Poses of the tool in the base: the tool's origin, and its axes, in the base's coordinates. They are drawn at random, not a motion.
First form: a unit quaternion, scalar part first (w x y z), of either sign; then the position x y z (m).
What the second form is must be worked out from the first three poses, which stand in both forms.
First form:
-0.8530 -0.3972 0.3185 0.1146 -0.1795 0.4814 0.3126
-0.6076 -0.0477 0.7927 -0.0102 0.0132 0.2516 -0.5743
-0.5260 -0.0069 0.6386 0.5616 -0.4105 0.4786 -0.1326
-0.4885 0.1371 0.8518 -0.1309 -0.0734 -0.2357 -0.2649
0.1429 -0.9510 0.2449 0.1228 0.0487 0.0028 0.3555
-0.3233 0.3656 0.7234 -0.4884 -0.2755 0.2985 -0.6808
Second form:
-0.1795 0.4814 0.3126 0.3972 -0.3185 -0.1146 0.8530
0.0132 0.2516 -0.5743 0.0477 -0.7927 0.0102 0.6076
-0.4105 0.4786 -0.1326 0.0069 -0.6386 -0.5616 0.5260
-0.0734 -0.2357 -0.2649 -0.1371 -0.8518 0.1309 0.4885
0.0487 0.0028 0.3555 -0.9510 0.2449 0.1228 0.1429
-0.2755 0.2985 -0.6808 -0.3656 -0.7234 0.4884 0.3233

